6 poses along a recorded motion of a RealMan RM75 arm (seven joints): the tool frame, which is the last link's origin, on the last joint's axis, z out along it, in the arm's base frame.
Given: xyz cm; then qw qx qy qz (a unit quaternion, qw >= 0).
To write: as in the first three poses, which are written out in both.
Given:
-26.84 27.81 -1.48 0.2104 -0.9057 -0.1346 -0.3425
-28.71 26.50 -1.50 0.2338 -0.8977 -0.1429 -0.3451
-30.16 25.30 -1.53 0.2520 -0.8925 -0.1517 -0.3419
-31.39 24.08 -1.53 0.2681 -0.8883 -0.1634 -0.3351
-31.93 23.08 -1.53 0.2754 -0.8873 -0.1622 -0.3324
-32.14 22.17 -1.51 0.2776 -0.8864 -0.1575 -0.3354
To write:
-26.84 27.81 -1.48 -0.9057 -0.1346 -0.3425 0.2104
-28.71 26.50 -1.50 -0.8977 -0.1429 -0.3451 0.2338
-30.16 25.30 -1.53 -0.8925 -0.1517 -0.3419 0.2520
-31.39 24.08 -1.53 -0.8883 -0.1634 -0.3351 0.2681
-31.93 23.08 -1.53 -0.8873 -0.1622 -0.3324 0.2754
-32.14 22.17 -1.51 -0.8864 -0.1575 -0.3354 0.2776

